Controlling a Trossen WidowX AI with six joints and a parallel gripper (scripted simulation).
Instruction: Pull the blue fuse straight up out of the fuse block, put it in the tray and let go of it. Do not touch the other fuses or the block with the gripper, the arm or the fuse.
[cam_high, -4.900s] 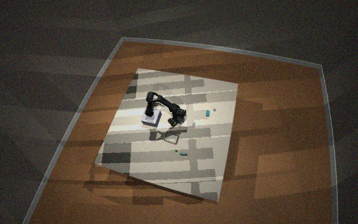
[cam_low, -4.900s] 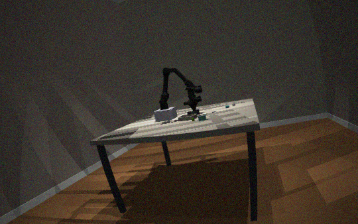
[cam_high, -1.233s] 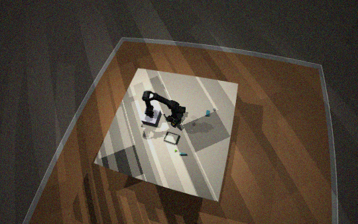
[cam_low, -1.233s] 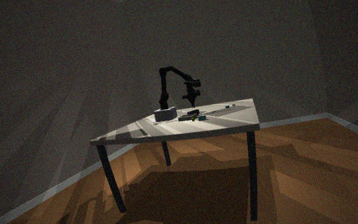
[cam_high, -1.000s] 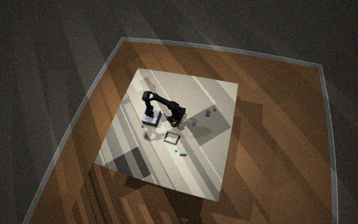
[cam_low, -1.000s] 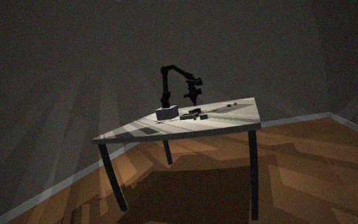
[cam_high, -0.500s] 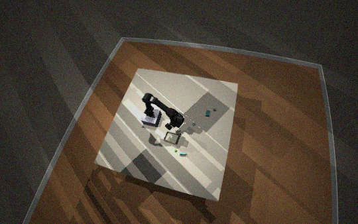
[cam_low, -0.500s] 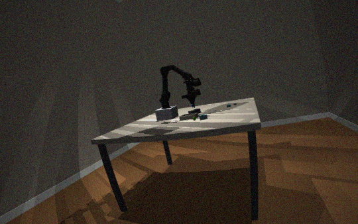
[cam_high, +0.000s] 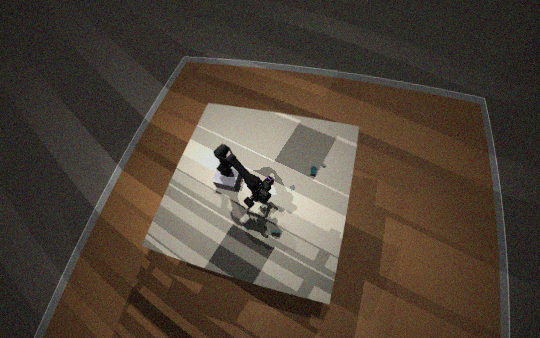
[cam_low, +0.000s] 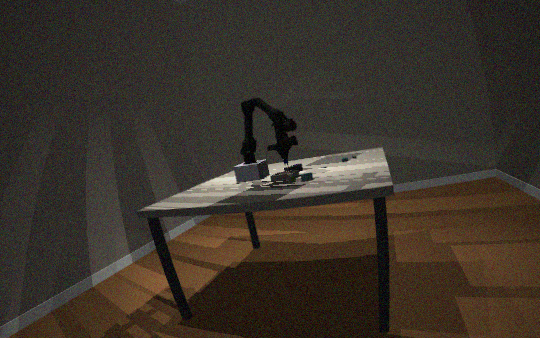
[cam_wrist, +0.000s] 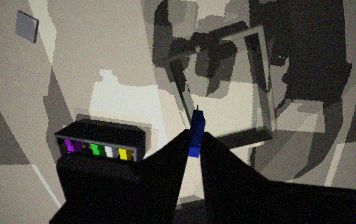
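Now: the shallow dark-rimmed tray 9 cm below my gripper tip and 3 cm to the right of it. Round my gripper tip: blue fuse: 1 cm below; purple fuse: 18 cm to the left, 7 cm below, 2 cm behind.
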